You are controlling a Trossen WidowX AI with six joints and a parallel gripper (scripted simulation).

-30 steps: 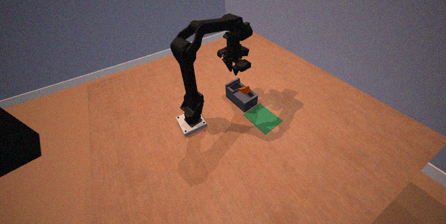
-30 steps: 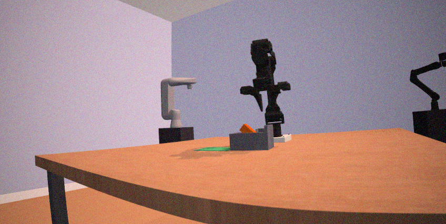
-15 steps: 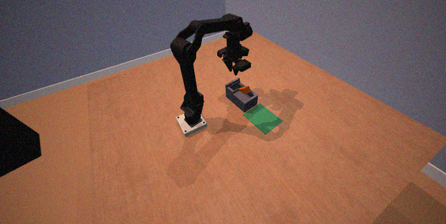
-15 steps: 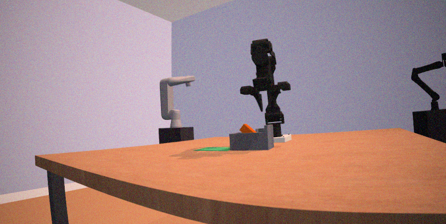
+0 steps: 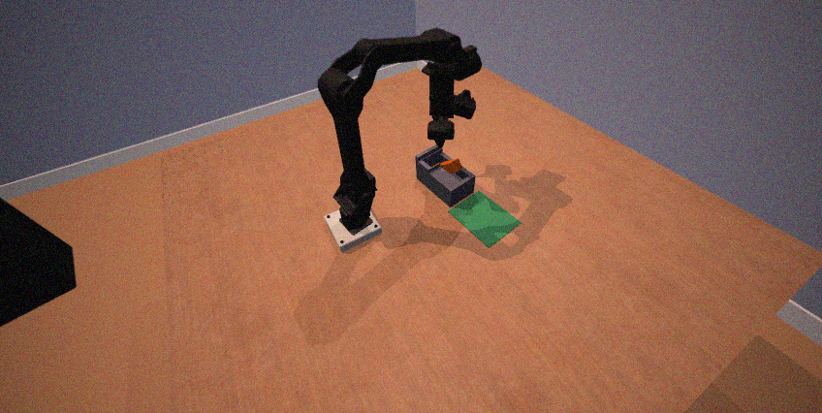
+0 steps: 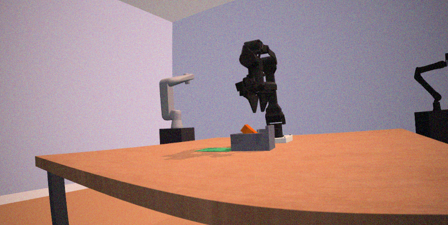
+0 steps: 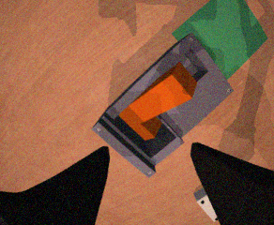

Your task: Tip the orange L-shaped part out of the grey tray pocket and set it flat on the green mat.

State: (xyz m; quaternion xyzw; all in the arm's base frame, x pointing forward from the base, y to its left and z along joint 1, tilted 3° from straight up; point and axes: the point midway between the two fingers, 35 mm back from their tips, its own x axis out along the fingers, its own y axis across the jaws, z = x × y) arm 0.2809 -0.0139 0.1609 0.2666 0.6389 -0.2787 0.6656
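Now: gripper tip 10 mm past the orange L-shaped part, 10 mm to the left of it and 100 mm above it. Also, from my gripper tip: green mat (20 mm behind, 180 mm to the right, 160 mm below).
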